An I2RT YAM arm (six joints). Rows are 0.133 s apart.
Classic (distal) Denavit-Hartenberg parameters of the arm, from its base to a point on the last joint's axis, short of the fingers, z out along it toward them. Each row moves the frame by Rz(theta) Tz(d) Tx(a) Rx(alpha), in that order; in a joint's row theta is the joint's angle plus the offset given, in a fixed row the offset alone. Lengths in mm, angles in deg.
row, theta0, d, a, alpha
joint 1, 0, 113.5, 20, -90
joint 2, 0, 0, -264, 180
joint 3, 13.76, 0, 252.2, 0
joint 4, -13.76, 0, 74, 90
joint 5, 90, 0, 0, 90
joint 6, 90, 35.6, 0, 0
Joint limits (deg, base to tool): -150..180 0..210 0..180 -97..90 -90..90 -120..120
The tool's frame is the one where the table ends.
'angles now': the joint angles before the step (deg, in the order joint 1, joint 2, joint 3, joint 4, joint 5, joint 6). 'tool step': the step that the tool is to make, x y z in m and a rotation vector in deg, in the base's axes. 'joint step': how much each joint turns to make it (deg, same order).
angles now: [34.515, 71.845, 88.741, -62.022, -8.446, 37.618]
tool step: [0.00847, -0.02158, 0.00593, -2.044, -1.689, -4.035]
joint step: [-5.580, -0.171, 1.507, -1.734, 0.774, -2.976]
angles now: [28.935, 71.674, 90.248, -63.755, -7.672, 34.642]
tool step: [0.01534, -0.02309, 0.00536, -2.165, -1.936, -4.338]
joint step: [-6.847, 1.151, 2.050, -0.582, 0.200, -3.777]
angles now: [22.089, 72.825, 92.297, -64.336, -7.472, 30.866]
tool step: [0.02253, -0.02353, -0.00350, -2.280, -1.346, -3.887]
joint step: [-7.200, 2.129, 0.451, 1.665, -0.521, -4.210]
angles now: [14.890, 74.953, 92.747, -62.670, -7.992, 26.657]
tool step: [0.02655, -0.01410, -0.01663, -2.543, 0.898, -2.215]
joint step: [-4.385, 3.364, -1.250, 2.740, 0.125, -3.178]
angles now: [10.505, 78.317, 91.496, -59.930, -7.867, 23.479]
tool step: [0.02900, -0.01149, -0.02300, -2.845, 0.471, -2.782]
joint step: [-3.022, 3.821, -2.242, 4.906, 1.850, -2.045]
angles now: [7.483, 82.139, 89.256, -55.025, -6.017, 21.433]
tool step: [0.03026, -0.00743, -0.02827, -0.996, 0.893, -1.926]
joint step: [-1.940, 4.689, -2.214, 5.843, 0.655, -0.603]
